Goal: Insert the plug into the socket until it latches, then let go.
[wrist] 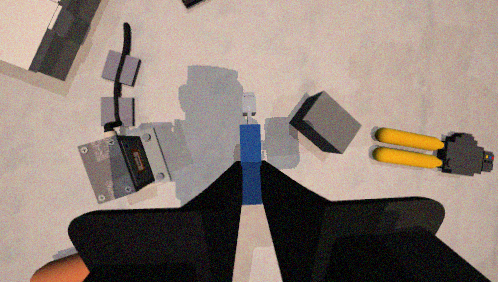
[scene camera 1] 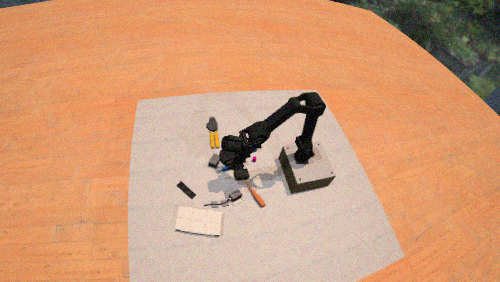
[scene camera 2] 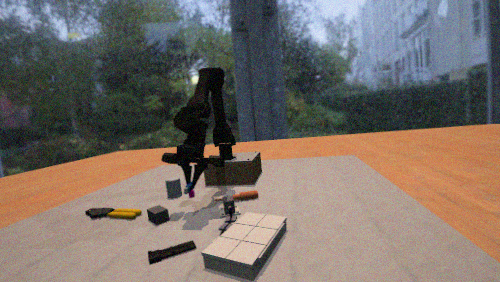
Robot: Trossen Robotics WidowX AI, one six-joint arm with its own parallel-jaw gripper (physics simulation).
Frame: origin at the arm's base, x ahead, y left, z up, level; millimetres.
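Seen in the pictures: gripper, fingertip midpoint: [wrist: 250, 167] [scene camera 1: 228, 168] [scene camera 2: 190, 187]; arm's base at its link origin: [scene camera 1: 301, 158] [scene camera 2: 226, 158].
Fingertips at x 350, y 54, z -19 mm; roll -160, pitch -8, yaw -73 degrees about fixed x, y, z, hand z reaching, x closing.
Offsets run from my fingertips to a thing's top centre. "*": to the spot under its first point.
The plug is a slim blue body @[4 mm left, 13 mm ahead, 15 mm up] [scene camera 1: 226, 168] [scene camera 2: 188, 187] [wrist: 250, 142] with a small clear tip pointing up in the wrist view. My gripper [scene camera 2: 188, 183] [wrist: 250, 167] is shut on the blue body and holds it above the mat. The socket @[108 mm left, 32 mm back, 40 mm down] [scene camera 1: 235, 195] [scene camera 2: 229, 206] [wrist: 139, 161] is a dark block with an orange-edged opening, on a pale plate with screws. It is left of the plug in the wrist view, apart from it. A black cable @[* 139 mm left, 32 mm ahead, 80 mm down] [wrist: 117, 92] runs from it through two grey clips. The fingertips are hard to see in scene camera 1.
A dark cube @[87 mm right, 61 mm ahead, 50 mm down] [scene camera 1: 214, 160] [scene camera 2: 158, 214] [wrist: 330, 122], yellow-handled pliers @[* 222 mm right, 72 mm ahead, 67 mm down] [scene camera 1: 214, 139] [scene camera 2: 125, 213] [wrist: 410, 138], an orange screwdriver @[88 mm left, 125 mm back, 58 mm down] [scene camera 1: 258, 197] [scene camera 2: 246, 195], a black bar @[78 mm left, 192 mm ahead, 70 mm down] [scene camera 1: 186, 189] [scene camera 2: 171, 251], a tiled box @[237 mm left, 126 mm ahead, 50 mm down] [scene camera 1: 199, 221] [scene camera 2: 245, 240], a grey cylinder @[188 mm right, 135 mm back, 15 mm down] [scene camera 2: 173, 188] and a magenta piece @[108 mm right, 137 mm back, 60 mm down] [scene camera 1: 254, 159] [scene camera 2: 191, 194] surround the gripper.
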